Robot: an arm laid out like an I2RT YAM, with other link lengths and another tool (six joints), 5 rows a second.
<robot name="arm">
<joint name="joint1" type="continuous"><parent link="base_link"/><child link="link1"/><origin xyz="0.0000 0.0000 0.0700"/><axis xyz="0 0 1"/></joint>
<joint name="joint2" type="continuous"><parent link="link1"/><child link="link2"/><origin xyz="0.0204 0.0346 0.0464"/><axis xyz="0 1 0"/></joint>
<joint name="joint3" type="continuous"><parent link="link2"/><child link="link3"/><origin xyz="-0.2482 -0.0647 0.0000"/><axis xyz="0 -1 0"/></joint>
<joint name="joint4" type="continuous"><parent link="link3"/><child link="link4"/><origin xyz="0.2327 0.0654 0.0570"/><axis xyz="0 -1 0"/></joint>
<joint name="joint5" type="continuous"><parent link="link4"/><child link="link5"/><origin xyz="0.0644 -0.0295 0.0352"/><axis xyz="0 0 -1"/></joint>
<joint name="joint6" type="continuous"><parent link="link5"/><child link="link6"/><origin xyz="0.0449 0.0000 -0.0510"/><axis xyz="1 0 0"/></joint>
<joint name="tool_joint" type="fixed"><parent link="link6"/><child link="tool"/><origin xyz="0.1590 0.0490 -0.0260" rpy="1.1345 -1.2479 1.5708"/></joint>
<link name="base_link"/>
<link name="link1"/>
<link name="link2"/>
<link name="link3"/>
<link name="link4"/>
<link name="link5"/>
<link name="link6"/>
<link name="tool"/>
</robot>
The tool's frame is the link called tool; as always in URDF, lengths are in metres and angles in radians. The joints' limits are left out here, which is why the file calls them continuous.
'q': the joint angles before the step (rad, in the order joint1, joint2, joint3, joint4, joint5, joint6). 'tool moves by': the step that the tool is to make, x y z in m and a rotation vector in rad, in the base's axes. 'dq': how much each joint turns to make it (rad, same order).
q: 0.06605 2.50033 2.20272 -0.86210 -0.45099 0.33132
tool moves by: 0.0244 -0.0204 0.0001 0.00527 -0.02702 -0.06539
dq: -0.03835 0.05046 0.08239 0.00788 0.00767 0.02910
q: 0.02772 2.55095 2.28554 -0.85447 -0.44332 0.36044
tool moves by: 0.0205 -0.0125 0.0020 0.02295 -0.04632 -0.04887
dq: -0.02621 0.02029 0.01599 0.06557 -0.00924 0.03373
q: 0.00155 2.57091 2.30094 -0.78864 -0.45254 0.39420
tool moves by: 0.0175 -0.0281 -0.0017 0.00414 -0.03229 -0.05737
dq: -0.04905 0.02334 0.02074 0.03948 0.00001 0.01073
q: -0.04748 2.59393 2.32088 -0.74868 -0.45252 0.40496
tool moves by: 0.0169 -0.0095 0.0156 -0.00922 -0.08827 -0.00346
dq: -0.01553 -0.00303 0.02288 0.05667 -0.00311 -0.01383
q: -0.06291 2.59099 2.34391 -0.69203 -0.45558 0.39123
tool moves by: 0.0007 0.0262 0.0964 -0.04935 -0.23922 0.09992
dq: 0.04289 -0.17025 -0.01446 0.05123 -0.00917 -0.07668
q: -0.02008 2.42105 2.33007 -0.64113 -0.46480 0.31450
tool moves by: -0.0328 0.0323 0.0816 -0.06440 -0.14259 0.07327
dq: 0.06767 -0.19350 -0.03717 -0.04111 0.03693 -0.06136
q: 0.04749 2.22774 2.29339 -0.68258 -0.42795 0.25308
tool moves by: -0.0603 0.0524 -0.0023 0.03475 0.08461 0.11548
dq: 0.09203 -0.14888 -0.21727 -0.00317 -0.04447 0.02161
